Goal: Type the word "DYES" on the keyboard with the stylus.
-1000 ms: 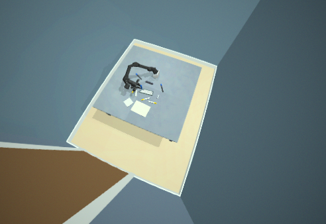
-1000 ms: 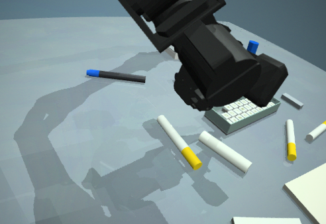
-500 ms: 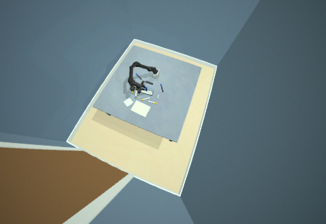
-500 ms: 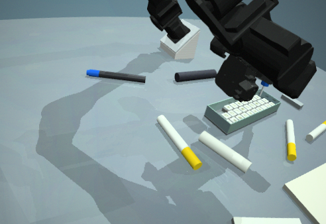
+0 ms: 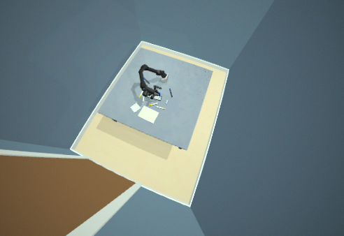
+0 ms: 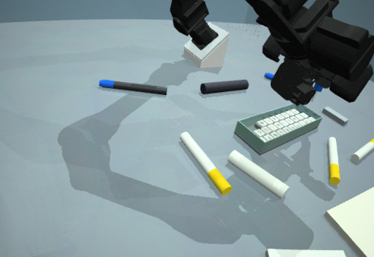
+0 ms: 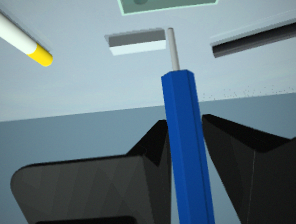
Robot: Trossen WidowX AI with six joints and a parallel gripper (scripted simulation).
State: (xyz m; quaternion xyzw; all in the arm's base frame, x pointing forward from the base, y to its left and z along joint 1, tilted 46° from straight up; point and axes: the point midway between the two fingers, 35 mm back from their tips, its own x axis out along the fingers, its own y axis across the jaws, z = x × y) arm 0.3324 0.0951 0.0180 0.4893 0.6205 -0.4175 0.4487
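Right now my gripper tip is 9 cm above the keyboard, 8 cm to the left of it and 1 cm short of it. Round my gripper tip: blue stylus (1 cm below); stylus tip (5 cm below); grey block (11 cm to the left, 10 cm below, 1 cm ahead).
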